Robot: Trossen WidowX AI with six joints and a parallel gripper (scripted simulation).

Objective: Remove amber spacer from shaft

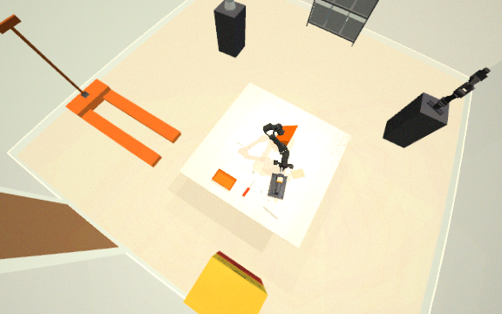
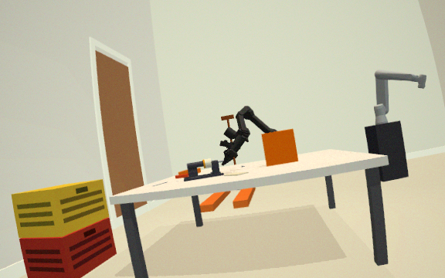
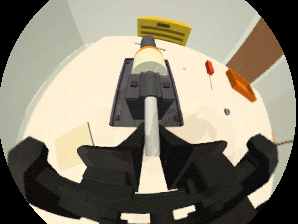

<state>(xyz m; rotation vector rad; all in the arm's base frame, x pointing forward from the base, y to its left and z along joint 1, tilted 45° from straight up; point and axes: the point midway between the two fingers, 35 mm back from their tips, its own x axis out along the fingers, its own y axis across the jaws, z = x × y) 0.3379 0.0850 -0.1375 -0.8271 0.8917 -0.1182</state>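
The grey shaft lies 50 mm ahead of my gripper tip, 30 mm above it and 10 mm to the left of it. From my gripper tip the other things lie so: beige card (150 mm to the left, 80 mm behind, 50 mm below); then white spacer (80 mm ahead, 20 mm to the left, 20 mm above); then dark shaft fixture (130 mm ahead, 30 mm to the left, 10 mm below).
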